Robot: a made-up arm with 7 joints. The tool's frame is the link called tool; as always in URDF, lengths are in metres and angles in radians. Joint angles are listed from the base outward.
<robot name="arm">
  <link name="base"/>
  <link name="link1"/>
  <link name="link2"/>
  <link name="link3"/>
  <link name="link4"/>
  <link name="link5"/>
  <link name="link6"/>
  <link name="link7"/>
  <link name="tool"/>
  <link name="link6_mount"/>
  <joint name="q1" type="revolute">
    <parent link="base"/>
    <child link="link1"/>
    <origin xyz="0 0 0" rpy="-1.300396 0.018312 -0.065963"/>
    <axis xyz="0 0 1"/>
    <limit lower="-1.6" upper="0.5"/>
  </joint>
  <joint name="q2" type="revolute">
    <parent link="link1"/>
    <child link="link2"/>
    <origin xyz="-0.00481 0.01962 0.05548" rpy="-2.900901 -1.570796 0"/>
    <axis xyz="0 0 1"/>
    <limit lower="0" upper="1.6"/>
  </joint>
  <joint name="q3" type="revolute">
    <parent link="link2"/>
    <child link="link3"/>
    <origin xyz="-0.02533 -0.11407 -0.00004" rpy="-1.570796 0 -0.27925"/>
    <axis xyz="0 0 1"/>
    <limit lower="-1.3" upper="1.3"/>
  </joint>
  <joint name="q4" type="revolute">
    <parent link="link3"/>
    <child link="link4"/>
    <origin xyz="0 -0.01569 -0.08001" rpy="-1.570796 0 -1.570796"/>
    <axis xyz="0 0 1"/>
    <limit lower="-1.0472" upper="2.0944"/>
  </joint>
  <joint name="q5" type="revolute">
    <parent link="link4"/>
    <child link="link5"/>
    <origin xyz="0.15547 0.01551 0.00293" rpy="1.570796 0 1.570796"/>
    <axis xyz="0 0 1"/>
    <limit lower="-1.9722" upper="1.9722"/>
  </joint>
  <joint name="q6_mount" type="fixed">
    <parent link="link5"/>
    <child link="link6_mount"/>
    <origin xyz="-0.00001 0 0.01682" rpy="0 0 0"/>
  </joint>
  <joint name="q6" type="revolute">
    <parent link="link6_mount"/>
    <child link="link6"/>
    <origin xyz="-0.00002 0.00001 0.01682" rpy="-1.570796 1.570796 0"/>
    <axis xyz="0 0 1"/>
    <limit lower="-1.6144" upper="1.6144"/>
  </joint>
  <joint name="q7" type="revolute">
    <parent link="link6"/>
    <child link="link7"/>
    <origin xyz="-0.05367 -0.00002 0.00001" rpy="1.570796 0 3.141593"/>
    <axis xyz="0 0 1"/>
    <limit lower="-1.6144" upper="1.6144"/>
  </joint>
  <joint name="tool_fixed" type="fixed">
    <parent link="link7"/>
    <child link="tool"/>
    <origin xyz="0 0 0" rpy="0 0 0"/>
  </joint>
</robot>
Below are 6 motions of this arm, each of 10 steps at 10 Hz.
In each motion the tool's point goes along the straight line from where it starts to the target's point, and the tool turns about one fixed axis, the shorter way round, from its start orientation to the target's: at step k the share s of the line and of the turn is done. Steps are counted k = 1, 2, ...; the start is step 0. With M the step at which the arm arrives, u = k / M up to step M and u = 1 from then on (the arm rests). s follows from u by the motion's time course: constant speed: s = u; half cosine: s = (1 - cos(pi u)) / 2; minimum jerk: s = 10 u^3 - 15 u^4 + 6 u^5.
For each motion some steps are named. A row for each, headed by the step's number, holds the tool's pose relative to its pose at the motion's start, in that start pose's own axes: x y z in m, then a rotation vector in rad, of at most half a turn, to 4 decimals.
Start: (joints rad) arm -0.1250 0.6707 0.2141 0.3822 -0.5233 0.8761 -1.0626
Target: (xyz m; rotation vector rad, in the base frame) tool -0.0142 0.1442 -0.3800 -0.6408 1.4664 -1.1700
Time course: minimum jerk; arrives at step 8
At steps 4, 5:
4: 0.0389 -0.0193 -0.1242 0.0244 0.3162 -0.2020
5: 0.0564 -0.0280 -0.1800 0.0354 0.4584 -0.2928

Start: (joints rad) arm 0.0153 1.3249 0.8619 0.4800 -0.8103 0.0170 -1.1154
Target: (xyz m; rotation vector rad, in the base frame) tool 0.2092 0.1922 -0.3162 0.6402 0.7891 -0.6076
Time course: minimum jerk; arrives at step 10
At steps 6, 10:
6: 0.0927 -0.2245 -0.1670 0.0643 0.5037 -0.3119
10: 0.1359 -0.3289 -0.2447 0.0943 0.7380 -0.4570

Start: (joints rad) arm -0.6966 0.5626 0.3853 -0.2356 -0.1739 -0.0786 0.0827
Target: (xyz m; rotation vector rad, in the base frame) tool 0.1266 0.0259 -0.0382 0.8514 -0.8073 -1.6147
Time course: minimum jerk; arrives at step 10
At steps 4, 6, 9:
4: -0.0519 -0.0321 0.0397 -0.0650 -0.1498 -0.5720
6: -0.1116 -0.0691 0.0854 -0.1398 -0.3220 -1.2299
9: -0.1621 -0.1003 0.1240 -0.2030 -0.4678 -1.7865

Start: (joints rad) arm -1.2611 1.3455 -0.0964 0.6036 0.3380 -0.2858 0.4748
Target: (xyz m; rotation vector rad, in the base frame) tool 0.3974 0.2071 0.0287 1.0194 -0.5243 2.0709
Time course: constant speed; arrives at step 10
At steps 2, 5, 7, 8, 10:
2: -0.0167 -0.0292 0.0147 0.1148 0.1443 0.1285
5: -0.0419 -0.0729 0.0368 0.2870 0.3608 0.3213
7: -0.0586 -0.1021 0.0515 0.4018 0.5051 0.4498
8: -0.0670 -0.1167 0.0588 0.4592 0.5772 0.5141
10: -0.0837 -0.1458 0.0735 0.5740 0.7215 0.6426

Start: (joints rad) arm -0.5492 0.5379 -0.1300 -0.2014 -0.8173 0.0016 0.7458
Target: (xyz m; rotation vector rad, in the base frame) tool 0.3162 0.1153 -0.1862 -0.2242 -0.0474 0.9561
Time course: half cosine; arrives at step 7
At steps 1, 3, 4, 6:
1: 0.0005 0.0035 -0.0043 0.0106 -0.0003 0.0313
3: 0.0040 0.0276 -0.0340 0.0835 -0.0021 0.2458
4: 0.0064 0.0434 -0.0535 0.1313 -0.0032 0.3865
6: 0.0099 0.0675 -0.0832 0.2042 -0.0050 0.6009

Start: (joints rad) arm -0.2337 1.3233 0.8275 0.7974 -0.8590 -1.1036 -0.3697
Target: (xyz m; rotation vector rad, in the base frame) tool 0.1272 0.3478 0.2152 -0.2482 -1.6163 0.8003
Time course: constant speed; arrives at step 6
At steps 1, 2, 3, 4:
1: 0.0247 -0.0010 0.0128 -0.1035 -0.0085 0.1485
2: 0.0493 -0.0021 0.0257 -0.2069 -0.0169 0.2970
3: 0.0740 -0.0031 0.0385 -0.3104 -0.0254 0.4455
4: 0.0987 -0.0042 0.0513 -0.4138 -0.0339 0.5940

